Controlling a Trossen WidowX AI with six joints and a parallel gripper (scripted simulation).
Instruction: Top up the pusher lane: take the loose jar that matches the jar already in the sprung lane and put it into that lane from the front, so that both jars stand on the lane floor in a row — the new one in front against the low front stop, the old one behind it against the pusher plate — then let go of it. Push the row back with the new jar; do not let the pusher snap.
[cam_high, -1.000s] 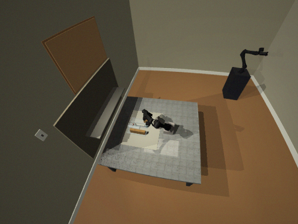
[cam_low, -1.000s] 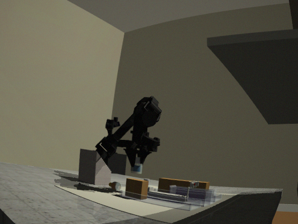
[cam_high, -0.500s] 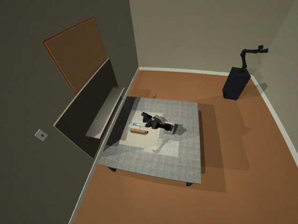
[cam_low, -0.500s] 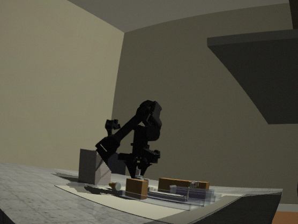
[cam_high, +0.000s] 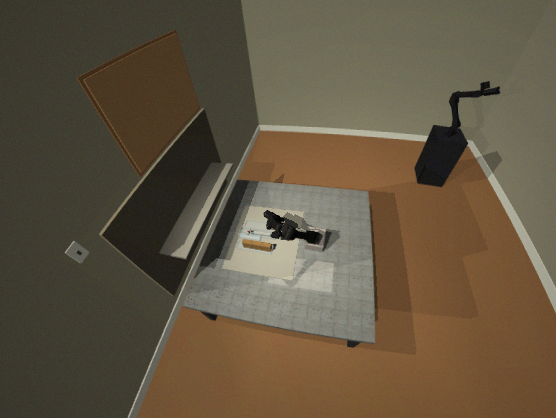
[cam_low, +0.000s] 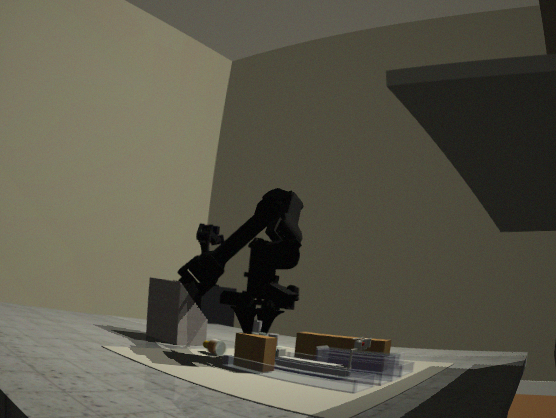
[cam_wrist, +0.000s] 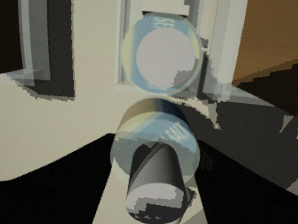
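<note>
Now: gripper tip 100 mm short of the cream mat, 30 mm to the right of it and 60 mm above it. Also, from my gripper tip: clear pusher lane unit (200 mm ahead, 30 mm to the left, 40 mm below); wall shelf (550 mm ahead, 60 mm to the left, 310 mm above).
</note>
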